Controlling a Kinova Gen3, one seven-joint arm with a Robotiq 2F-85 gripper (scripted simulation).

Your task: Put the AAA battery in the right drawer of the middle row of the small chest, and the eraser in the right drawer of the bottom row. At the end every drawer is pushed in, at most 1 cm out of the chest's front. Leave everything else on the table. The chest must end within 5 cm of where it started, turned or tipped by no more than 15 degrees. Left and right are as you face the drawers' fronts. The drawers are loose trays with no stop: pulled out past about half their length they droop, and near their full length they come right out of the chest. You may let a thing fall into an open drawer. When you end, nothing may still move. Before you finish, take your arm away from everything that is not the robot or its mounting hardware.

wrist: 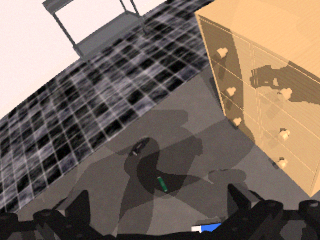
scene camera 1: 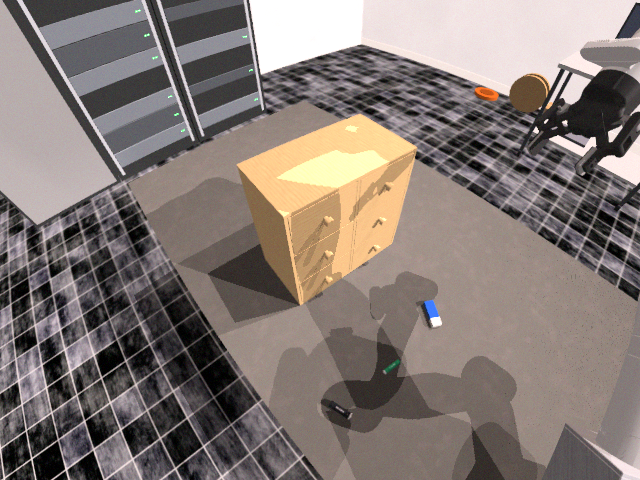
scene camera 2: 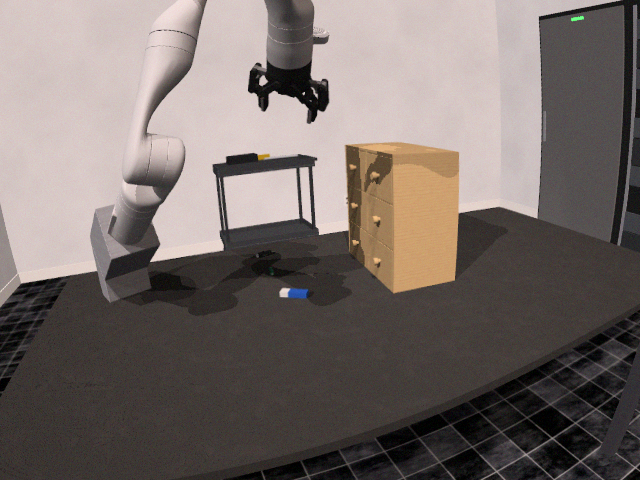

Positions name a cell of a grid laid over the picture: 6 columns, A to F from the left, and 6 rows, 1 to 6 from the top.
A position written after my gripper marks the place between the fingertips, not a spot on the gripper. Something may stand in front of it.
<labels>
my gripper: wrist C6; scene camera 1 F3; scene camera 2 C2
</labels>
